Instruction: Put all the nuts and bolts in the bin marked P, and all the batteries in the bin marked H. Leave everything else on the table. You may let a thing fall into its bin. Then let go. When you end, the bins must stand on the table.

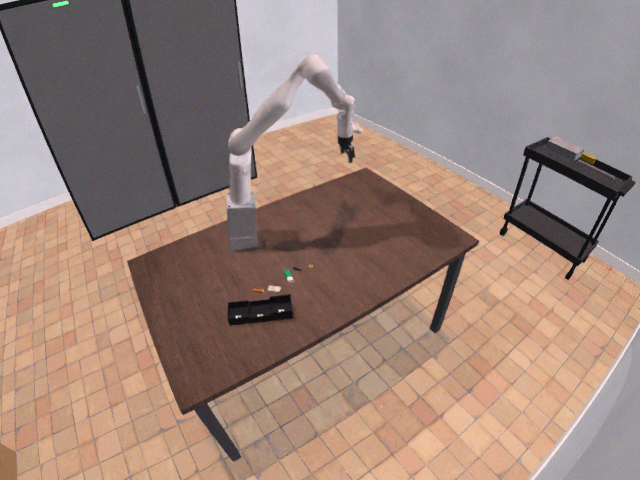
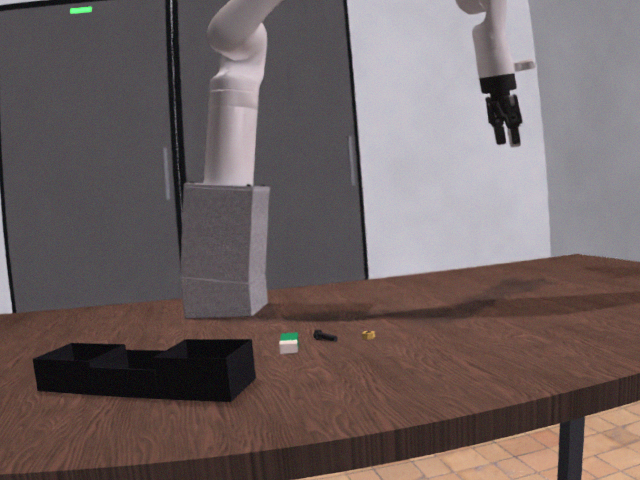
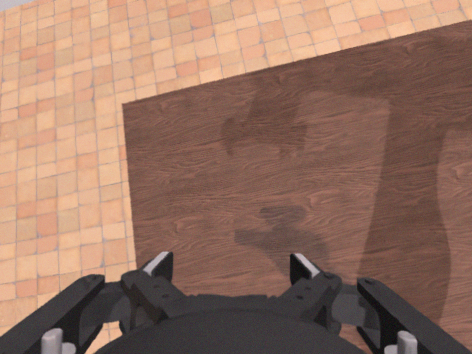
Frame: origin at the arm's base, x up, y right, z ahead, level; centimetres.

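Where they show: gripper, between the fingertips: (image 1: 346, 157) (image 2: 508, 145) (image 3: 231, 265); arm's base, origin of its link: (image 1: 240, 199) (image 2: 228, 184).
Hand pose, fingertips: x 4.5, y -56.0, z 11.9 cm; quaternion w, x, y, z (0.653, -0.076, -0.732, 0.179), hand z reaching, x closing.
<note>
Each offset is from my fingertips to the top centre of the thing. Level surfaces: height alone.
A brass nut @[dy +46.7, dx -27.1, dz +24.0 cm] (image 1: 310, 266) (image 2: 368, 335) and a black bolt @[dy +51.9, dx -26.6, dz +21.2 cm] (image 1: 297, 268) (image 2: 325, 336) lie on the table. To their left lies a green-and-white block @[dy +57.6, dx -26.6, dz +21.9 cm] (image 1: 288, 275) (image 2: 288, 343). A small orange piece @[dy +72.1, dx -26.9, dz +19.7 cm] (image 1: 258, 290), too small to identify surely, and a pale piece @[dy +66.7, dx -27.2, dz +23.5 cm] (image 1: 273, 288) lie behind the joined black bins @[dy +78.5, dx -23.3, dz +30.0 cm] (image 1: 248, 320) (image 2: 193, 382). The bins' three white letters are too small to read, and their insides are partly hidden. My gripper (image 1: 347, 155) (image 2: 507, 144) (image 3: 231, 266) is open and empty, high above the table's far right part, away from all these things.
The arm's grey pedestal (image 1: 242, 227) (image 2: 217, 253) stands on the wooden table @[dx -28.0 cm] (image 1: 206, 351) (image 2: 439, 392) (image 3: 200, 180), behind the small things. A black cart (image 1: 573, 179) stands on the floor to the right. Dark cabinets (image 1: 93, 103) (image 2: 93, 155) stand behind the table.
</note>
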